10 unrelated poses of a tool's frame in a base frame.
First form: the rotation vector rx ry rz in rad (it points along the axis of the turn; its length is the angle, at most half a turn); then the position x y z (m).
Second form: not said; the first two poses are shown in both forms.
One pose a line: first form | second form
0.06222, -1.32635, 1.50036, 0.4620, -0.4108, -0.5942 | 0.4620, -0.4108, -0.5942, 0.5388, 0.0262, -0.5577, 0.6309
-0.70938, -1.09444, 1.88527, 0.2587, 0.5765, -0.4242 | 0.2587, 0.5765, -0.4242, 0.4119, -0.2820, -0.4350, 0.7494
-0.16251, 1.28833, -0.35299, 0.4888, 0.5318, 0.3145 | 0.4888, 0.5318, 0.3145, 0.7821, -0.0753, 0.5967, -0.1635
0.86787, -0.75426, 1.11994, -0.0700, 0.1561, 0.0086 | -0.0700, 0.1561, 0.0086, 0.6949, 0.3888, -0.3379, 0.5018
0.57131, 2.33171, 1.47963, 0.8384, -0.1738, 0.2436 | 0.8384, -0.1738, 0.2436, 0.1601, 0.2000, 0.8162, 0.5179
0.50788, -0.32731, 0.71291, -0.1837, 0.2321, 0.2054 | -0.1837, 0.2321, 0.2054, 0.8928, 0.2448, -0.1578, 0.3436
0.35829, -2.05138, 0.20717, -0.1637, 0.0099, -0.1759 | -0.1637, 0.0099, -0.1759, 0.5007, 0.1482, -0.8485, 0.0857
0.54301, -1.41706, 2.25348, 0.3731, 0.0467, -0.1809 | 0.3731, 0.0467, -0.1809, 0.2108, 0.1954, -0.5099, 0.8108
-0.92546, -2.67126, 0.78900, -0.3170, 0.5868, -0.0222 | -0.3170, 0.5868, -0.0222, 0.1031, -0.3136, -0.9053, 0.2674
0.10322, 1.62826, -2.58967, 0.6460, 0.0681, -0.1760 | 0.6460, 0.0681, -0.1760, 0.0404, 0.0337, 0.5315, -0.8454
